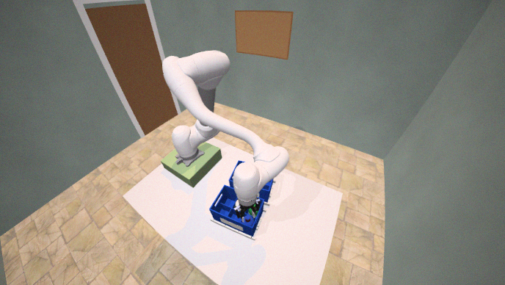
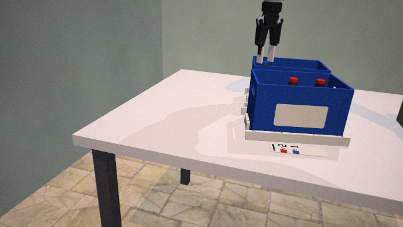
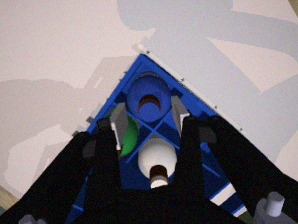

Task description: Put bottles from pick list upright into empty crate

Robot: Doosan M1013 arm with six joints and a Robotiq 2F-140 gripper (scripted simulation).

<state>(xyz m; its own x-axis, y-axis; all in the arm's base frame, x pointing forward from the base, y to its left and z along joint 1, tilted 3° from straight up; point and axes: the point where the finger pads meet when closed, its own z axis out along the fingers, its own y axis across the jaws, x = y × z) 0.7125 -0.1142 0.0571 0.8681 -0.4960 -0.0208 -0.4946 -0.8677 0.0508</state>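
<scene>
Now: hand 10 cm above the blue bottle. The rest, counted from my hand: white bottle 11 cm behind, 10 cm below, 6 cm to the left; then red bottle 21 cm to the left, 14 cm behind, 10 cm below; then green-label bottle 10 cm below, 9 cm to the left, 2 cm behind.
</scene>
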